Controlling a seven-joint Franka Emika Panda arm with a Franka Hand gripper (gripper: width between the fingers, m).
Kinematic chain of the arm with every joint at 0, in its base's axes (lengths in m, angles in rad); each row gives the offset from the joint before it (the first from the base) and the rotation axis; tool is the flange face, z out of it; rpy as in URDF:
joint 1: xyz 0 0 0.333 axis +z
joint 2: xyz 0 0 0 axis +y
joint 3: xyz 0 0 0.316 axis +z
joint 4: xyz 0.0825 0 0 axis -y
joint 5: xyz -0.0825 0 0.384 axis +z
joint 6: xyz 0 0 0 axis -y
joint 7: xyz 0.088 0 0 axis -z
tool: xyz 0 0 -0.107 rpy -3.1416 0 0
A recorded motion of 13 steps. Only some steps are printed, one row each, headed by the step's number.
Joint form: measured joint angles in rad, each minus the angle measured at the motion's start. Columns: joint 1, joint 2, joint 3, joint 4, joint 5, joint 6, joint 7.
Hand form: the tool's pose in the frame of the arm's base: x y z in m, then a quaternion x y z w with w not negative. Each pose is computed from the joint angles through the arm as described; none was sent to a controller.
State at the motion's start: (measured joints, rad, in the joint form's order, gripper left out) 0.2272 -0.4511 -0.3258 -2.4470 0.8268 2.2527 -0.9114
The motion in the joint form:
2: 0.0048 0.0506 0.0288 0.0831 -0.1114 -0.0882 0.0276
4: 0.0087 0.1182 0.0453 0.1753 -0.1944 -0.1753 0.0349
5: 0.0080 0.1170 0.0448 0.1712 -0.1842 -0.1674 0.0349
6: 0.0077 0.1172 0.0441 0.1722 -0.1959 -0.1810 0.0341
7: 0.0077 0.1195 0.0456 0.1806 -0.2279 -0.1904 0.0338
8: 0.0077 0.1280 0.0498 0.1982 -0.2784 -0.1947 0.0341
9: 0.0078 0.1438 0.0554 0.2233 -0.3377 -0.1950 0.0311
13: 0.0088 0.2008 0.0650 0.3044 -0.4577 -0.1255 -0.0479
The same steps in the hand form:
2: 0.4530 -0.0127 0.5019 -0.90458 -0.21519 -0.22961 0.28758
4: 0.4705 0.0001 0.5091 -0.90818 -0.26001 -0.19019 0.26726
5: 0.4705 -0.0006 0.5085 -0.90805 -0.25530 -0.19381 0.26966
6: 0.4694 -0.0004 0.5076 -0.90830 -0.26046 -0.18716 0.26855
7: 0.4698 -0.0005 0.5090 -0.90970 -0.27140 -0.18064 0.25721
8: 0.4729 -0.0006 0.5120 -0.91209 -0.28703 -0.17371 0.23564
9: 0.4786 -0.0008 0.5155 -0.91399 -0.30588 -0.16686 0.20790
13: 0.5051 -0.0053 0.5323 -0.90243 -0.36747 -0.18831 0.12295

